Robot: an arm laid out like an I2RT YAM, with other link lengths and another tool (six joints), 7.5 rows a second.
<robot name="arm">
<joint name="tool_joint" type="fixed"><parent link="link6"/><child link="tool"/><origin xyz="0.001 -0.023 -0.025" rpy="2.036 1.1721 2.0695"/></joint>
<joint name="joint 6" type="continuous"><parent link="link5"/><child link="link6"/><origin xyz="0.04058 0 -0.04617" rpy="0 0 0"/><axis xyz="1 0 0"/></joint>
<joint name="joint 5" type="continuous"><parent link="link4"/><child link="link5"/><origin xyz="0.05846 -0.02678 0.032" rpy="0 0 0"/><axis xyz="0 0 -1"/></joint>
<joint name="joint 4" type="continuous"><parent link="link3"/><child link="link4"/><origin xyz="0.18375 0.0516 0.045" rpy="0 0 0"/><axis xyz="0 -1 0"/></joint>
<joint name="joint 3" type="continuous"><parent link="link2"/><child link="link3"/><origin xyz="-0.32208 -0.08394 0" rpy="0 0 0"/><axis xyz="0 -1 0"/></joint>
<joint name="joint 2" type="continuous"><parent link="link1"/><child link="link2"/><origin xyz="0.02 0.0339 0.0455" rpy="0 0 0"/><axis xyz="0 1 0"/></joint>
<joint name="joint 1" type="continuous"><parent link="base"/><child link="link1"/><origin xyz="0 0 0.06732" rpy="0 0 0"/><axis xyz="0 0 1"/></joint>
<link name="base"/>
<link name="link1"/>
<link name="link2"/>
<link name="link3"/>
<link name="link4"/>
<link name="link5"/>
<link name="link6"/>
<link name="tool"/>
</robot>
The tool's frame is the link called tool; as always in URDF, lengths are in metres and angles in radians. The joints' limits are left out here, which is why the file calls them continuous.
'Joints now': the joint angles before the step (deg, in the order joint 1, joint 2, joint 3, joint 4, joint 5, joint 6). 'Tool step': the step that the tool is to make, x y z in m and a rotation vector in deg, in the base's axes. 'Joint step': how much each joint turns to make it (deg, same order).
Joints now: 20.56, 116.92, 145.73, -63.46, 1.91, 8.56
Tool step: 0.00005, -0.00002, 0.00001, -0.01, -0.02, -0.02
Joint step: 0.00, 0.01, 0.01, 0.01, 0.02, 0.00
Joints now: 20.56, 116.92, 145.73, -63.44, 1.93, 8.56
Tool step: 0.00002, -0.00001, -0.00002, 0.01, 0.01, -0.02
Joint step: 0.00, 0.01, 0.02, -0.01, 0.01, 0.02
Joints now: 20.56, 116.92, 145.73, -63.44, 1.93, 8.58
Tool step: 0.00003, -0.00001, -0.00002, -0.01, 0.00, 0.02
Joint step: 0.00, 0.00, 0.00, 0.00, -0.01, -0.02
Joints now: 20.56, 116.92, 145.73, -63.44, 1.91, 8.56
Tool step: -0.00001, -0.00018, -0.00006, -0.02, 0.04, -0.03
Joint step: -0.03, 0.00, 0.00, -0.04, 0.01, 0.00
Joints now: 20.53, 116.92, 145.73, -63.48, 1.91, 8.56
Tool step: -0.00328, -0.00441, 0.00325, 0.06, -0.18, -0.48
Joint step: -0.48, -0.63, -0.02, -0.42, 0.01, 0.00
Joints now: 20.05, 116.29, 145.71, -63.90, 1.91, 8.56
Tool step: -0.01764, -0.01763, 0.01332, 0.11, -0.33, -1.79
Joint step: -1.79, -3.17, -0.83, -1.99, 0.00, 0.00
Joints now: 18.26, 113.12, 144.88, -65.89, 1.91, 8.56
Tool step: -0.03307, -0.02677, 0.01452, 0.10, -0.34, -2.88
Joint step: -2.88, -6.91, -6.44, -0.12, 0.00, 0.00
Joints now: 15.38, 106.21, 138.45, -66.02, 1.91, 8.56
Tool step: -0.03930, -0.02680, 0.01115, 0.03, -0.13, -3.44
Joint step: -3.44, -7.25, -6.31, -0.81, 0.00, 0.00
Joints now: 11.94, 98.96, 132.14, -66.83, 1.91, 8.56
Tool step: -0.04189, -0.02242, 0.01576, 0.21, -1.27, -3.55
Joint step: -3.54, -5.64, -0.50, -3.85, 0.02, -0.01
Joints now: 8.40, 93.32, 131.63, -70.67, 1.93, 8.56
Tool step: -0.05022, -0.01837, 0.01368, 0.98, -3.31, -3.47
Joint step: -3.98, -7.06, -1.68, -1.99, -0.74, 0.26
